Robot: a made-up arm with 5 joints.
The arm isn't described. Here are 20 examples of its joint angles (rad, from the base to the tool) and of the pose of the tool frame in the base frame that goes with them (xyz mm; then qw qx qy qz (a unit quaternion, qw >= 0)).
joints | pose
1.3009 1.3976 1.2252 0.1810 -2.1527 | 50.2 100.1 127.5 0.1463 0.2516 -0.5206 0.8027
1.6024 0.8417 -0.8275 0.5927 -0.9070 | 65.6 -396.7 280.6 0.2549 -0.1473 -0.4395 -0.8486
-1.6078 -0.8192 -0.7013 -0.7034 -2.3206 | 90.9 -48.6 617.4 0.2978 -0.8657 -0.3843 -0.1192
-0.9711 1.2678 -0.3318 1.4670 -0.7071 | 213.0 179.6 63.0 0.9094 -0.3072 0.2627 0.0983
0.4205 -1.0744 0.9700 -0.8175 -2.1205 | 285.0 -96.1 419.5 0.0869 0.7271 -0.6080 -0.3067
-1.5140 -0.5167 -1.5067 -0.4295 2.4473 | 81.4 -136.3 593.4 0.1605 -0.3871 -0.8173 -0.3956
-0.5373 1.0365 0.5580 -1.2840 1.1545 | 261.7 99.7 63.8 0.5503 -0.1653 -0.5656 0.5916
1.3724 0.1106 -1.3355 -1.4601 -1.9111 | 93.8 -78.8 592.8 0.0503 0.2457 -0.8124 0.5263
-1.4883 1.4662 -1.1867 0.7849 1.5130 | 120.2 376.4 145.4 0.0913 0.0030 -0.2505 0.9638
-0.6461 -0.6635 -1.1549 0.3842 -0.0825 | 49.3 -32.8 629.4 0.0660 0.3780 -0.9233 0.0174
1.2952 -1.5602 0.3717 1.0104 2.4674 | 102.3 -86.4 505.9 0.5428 -0.7360 0.2166 0.3417
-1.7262 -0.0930 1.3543 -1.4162 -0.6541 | 58.4 196.1 176.0 0.5670 0.7120 -0.2650 0.3184
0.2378 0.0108 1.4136 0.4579 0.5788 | 165.3 -25.5 89.1 0.9774 0.0581 0.1438 0.1439
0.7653 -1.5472 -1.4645 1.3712 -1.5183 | -112.5 180.8 382.7 0.0137 -0.3900 0.9202 -0.0320
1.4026 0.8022 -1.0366 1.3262 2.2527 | 138.9 -358.5 314.3 0.8945 -0.2308 0.0547 0.3789
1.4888 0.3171 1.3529 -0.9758 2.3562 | 89.1 -134.2 95.5 0.8307 -0.4019 0.1365 0.3604
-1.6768 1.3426 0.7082 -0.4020 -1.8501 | 84.5 43.9 7.6 0.9931 -0.0381 -0.0084 -0.1107
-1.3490 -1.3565 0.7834 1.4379 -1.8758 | 127.3 168.9 382.1 0.8998 0.3450 0.0228 -0.2663
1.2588 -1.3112 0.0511 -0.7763 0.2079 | 73.6 13.1 581.9 0.1967 0.6335 0.7385 -0.1205
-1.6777 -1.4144 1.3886 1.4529 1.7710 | 70.3 175.1 253.0 0.1285 0.0016 0.0718 -0.9891
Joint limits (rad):
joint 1: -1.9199..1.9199
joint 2: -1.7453..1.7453
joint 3: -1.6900..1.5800
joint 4: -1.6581..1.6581
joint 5: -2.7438..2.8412
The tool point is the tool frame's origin. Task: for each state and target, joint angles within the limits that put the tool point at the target. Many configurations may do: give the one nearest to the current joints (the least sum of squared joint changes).
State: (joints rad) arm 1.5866 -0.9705 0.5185 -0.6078 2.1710
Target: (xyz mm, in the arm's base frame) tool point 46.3 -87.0 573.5
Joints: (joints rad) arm 1.9177 -1.1133 0.1983 -0.6179 2.1710
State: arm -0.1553 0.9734 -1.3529 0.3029 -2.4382
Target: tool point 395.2 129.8 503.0
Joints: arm -0.4110 0.7395 -1.4524 0.1763 -2.4382
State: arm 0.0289 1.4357 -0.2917 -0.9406 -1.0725
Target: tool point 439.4 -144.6 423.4
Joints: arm 0.3717 0.8206 -1.0960 -0.3751 -1.0725
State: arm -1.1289 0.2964 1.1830 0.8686 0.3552
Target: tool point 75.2 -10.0 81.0
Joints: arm -0.4374 0.8450 1.1685 0.5407 0.3552
